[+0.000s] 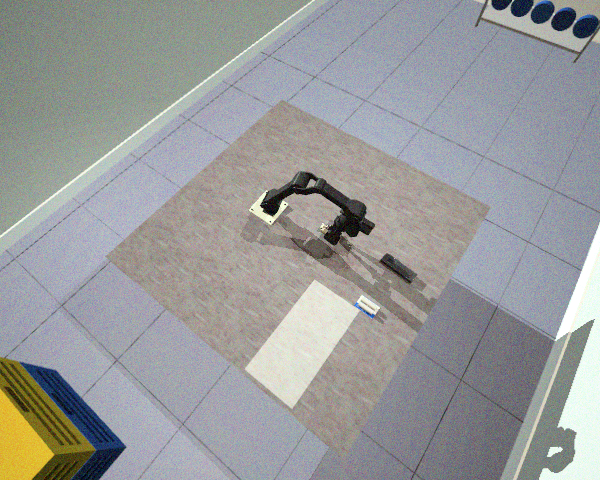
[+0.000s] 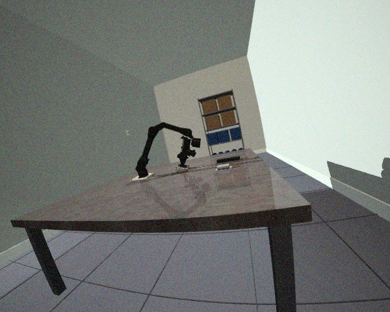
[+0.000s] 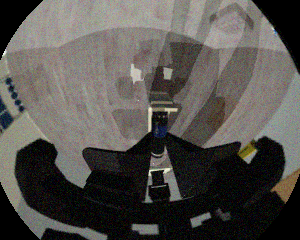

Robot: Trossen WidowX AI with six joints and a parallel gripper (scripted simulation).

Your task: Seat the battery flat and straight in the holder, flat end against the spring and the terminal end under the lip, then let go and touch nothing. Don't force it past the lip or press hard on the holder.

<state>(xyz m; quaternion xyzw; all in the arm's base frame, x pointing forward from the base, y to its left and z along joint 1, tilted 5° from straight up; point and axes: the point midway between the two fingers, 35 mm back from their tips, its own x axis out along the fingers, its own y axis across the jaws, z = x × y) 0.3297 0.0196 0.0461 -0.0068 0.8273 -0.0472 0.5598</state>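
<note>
Now: the battery right at my gripper tip. The rest, counted from my gripper tip: black remote (34 cm ahead, 3 cm to the right, 1 cm below).
</note>
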